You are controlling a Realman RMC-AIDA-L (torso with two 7-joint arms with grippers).
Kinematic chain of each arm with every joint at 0, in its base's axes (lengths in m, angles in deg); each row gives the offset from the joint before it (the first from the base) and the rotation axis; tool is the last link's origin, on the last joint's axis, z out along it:
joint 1: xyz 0 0 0.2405 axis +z
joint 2: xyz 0 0 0 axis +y
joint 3: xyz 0 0 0.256 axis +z
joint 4: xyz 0 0 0 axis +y
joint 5: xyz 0 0 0.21 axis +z
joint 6: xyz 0 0 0 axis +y
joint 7: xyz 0 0 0.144 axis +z
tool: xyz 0 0 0
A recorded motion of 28 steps. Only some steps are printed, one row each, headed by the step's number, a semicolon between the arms.
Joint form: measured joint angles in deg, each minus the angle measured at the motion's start. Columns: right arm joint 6, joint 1, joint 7, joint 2, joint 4, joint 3, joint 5; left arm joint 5, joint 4, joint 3, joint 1, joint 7, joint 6, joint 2.
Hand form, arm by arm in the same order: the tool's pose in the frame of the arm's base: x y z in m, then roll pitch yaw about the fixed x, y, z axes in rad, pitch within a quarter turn. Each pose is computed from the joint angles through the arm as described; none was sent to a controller.
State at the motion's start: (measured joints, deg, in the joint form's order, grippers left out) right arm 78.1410 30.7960 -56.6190 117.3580 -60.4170 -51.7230 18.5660; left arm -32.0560 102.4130 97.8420 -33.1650 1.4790 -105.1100 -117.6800
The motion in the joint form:
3: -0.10 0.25 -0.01 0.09 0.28 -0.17 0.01; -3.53 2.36 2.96 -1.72 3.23 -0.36 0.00
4: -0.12 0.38 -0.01 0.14 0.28 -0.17 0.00; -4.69 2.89 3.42 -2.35 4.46 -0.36 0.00
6: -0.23 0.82 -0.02 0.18 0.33 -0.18 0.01; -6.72 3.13 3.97 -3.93 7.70 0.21 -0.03
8: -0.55 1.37 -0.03 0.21 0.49 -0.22 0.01; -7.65 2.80 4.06 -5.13 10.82 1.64 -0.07
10: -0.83 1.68 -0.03 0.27 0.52 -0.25 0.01; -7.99 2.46 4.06 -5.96 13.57 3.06 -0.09
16: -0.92 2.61 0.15 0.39 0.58 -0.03 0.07; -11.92 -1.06 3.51 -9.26 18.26 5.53 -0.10
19: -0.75 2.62 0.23 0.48 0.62 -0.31 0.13; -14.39 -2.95 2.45 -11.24 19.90 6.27 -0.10
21: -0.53 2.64 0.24 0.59 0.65 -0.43 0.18; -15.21 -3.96 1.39 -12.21 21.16 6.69 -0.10
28: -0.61 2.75 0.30 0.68 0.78 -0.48 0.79; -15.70 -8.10 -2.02 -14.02 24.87 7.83 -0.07
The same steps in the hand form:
3: 0.3223 0.3563 0.0602 -2.4958 -0.1443 -0.8887; -0.0886 0.2765 -0.0114 -2.7101 0.3213 0.6862
4: 0.3214 0.3570 0.0599 -2.4963 -0.1442 -0.8863; -0.0824 0.2737 -0.0130 -2.7408 0.3327 0.6358
6: 0.3187 0.3595 0.0595 -2.4962 -0.1436 -0.8781; -0.0706 0.2712 -0.0166 -2.8008 0.3489 0.5283
8: 0.3156 0.3629 0.0589 -2.4943 -0.1425 -0.8677; -0.0619 0.2729 -0.0193 -2.8361 0.3453 0.4430
10: 0.3135 0.3651 0.0586 -2.4919 -0.1409 -0.8606; -0.0558 0.2756 -0.0210 -2.8558 0.3381 0.3755
16: 0.3076 0.3700 0.0579 -2.4933 -0.1341 -0.8482; -0.0409 0.2800 -0.0292 -2.9436 0.3243 0.2631
19: 0.3069 0.3695 0.0562 -2.4987 -0.1380 -0.8477; -0.0319 0.2828 -0.0311 -2.9856 0.3062 0.2259
21: 0.3062 0.3689 0.0547 -2.5048 -0.1406 -0.8475; -0.0276 0.2866 -0.0303 -2.9966 0.2925 0.2083
28: 0.3043 0.3697 0.0528 -2.5129 -0.1322 -0.8434; -0.0263 0.3031 -0.0275 -2.9964 0.2696 0.2020

